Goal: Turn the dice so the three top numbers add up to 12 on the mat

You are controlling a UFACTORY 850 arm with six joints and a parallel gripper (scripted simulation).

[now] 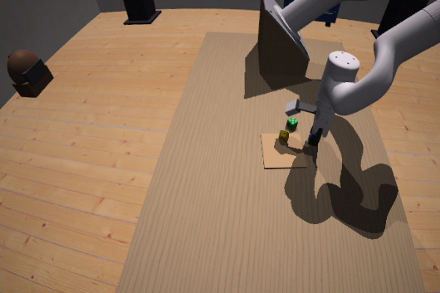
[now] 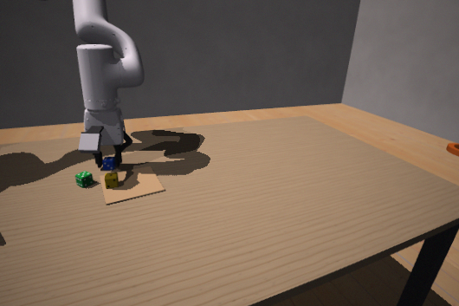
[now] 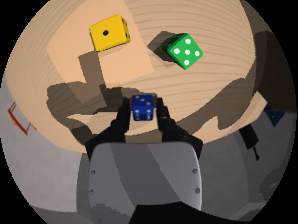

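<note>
My gripper is now 10 mm above the blue die. Round my hand: yellow die 10 mm ahead, 110 mm to the right, 10 mm below; tan mat 50 mm ahead, 110 mm to the right, 30 mm below; green die 60 mm behind, 80 mm to the right, 10 mm below.
</note>
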